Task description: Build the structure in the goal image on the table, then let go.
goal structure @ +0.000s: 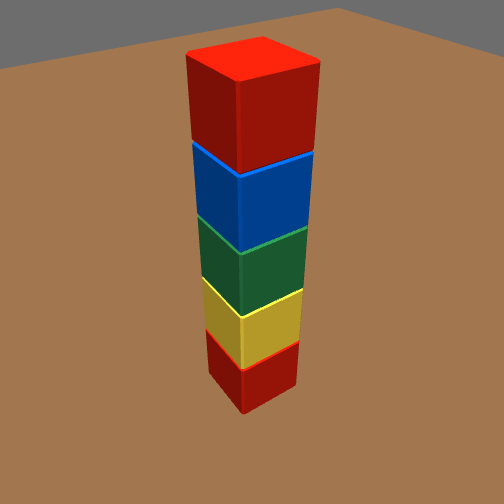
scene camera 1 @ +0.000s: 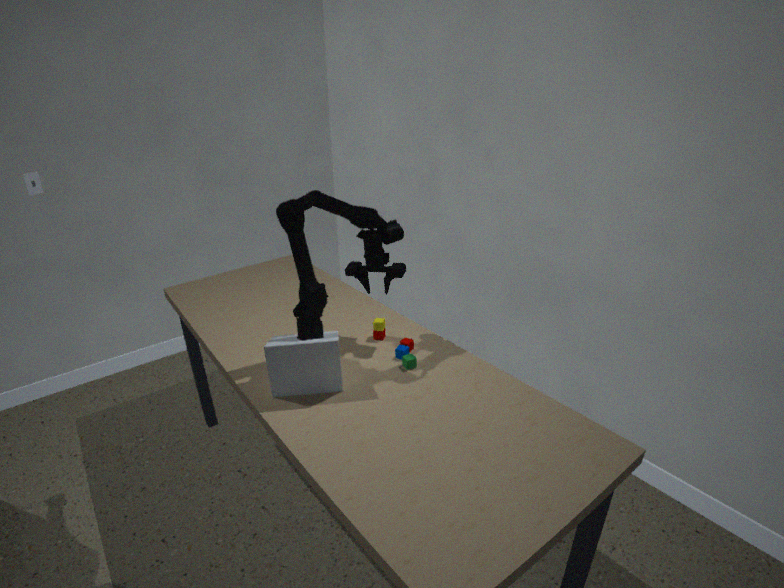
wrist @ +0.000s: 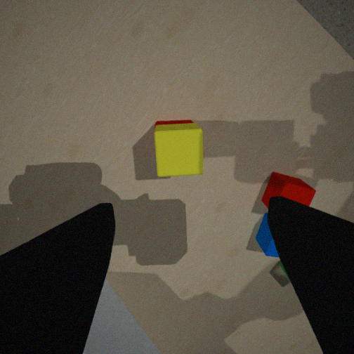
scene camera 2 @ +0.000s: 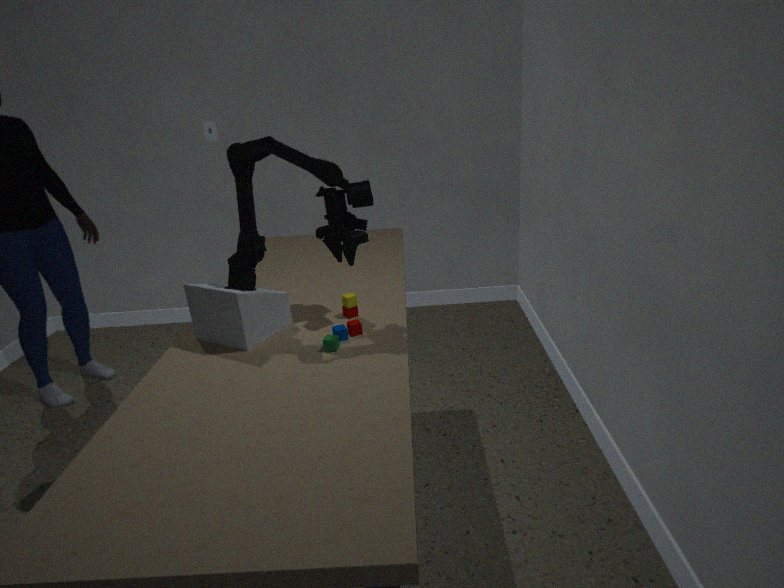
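Seen in the pictures: gripper, fingertip midpoint: [scene camera 1: 377, 293] [scene camera 2: 345, 263]; arm's base, origin of the base link: [scene camera 1: 310, 337] [scene camera 2: 240, 289].
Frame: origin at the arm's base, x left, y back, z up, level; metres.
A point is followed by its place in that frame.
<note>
A yellow cube [scene camera 1: 379, 323] @[z -0.070, x 0.112, y -0.262 m] [scene camera 2: 348, 300] @[z -0.074, x 0.108, y -0.272 m] [wrist: 179, 152] sits squarely on top of a red cube [scene camera 1: 378, 335] @[z -0.115, x 0.114, y -0.257 m] [scene camera 2: 350, 312] @[z -0.113, x 0.110, y -0.273 m] [wrist: 174, 122], which stands on the table. A second red cube [scene camera 1: 407, 344] @[z -0.102, x -0.003, y -0.307 m] [scene camera 2: 354, 327] @[z -0.106, x -0.001, y -0.319 m] [wrist: 288, 190] lies on the table close to a blue cube [scene camera 1: 402, 351] @[z -0.102, x -0.034, y -0.275 m] [scene camera 2: 340, 332] @[z -0.106, x -0.033, y -0.290 m] [wrist: 267, 238]. A green cube [scene camera 1: 409, 361] @[z -0.104, x -0.092, y -0.270 m] [scene camera 2: 330, 343] @[z -0.108, x -0.092, y -0.282 m] [wrist: 284, 268] lies beside the blue one, largely hidden by a finger in the wrist view. My gripper [scene camera 1: 378, 293] @[z 0.029, x 0.131, y -0.268 m] [scene camera 2: 345, 262] @[z 0.029, x 0.131, y -0.268 m] [wrist: 191, 211] is open and empty, pointing down, well above the cubes.
The wooden table [scene camera 1: 455, 455] @[z -0.133, x -0.473, y -0.201 m] [scene camera 2: 253, 455] @[z -0.132, x -0.499, y -0.267 m] has its long edge by the right wall behind the cubes. The arm stands on a pale box [scene camera 1: 303, 367] @[z -0.042, x -0.078, y 0.046 m] [scene camera 2: 265, 316] @[z -0.068, x -0.028, y -0.076 m]. A person [scene camera 2: 37, 253] stands left of the table in scene camera 2.
</note>
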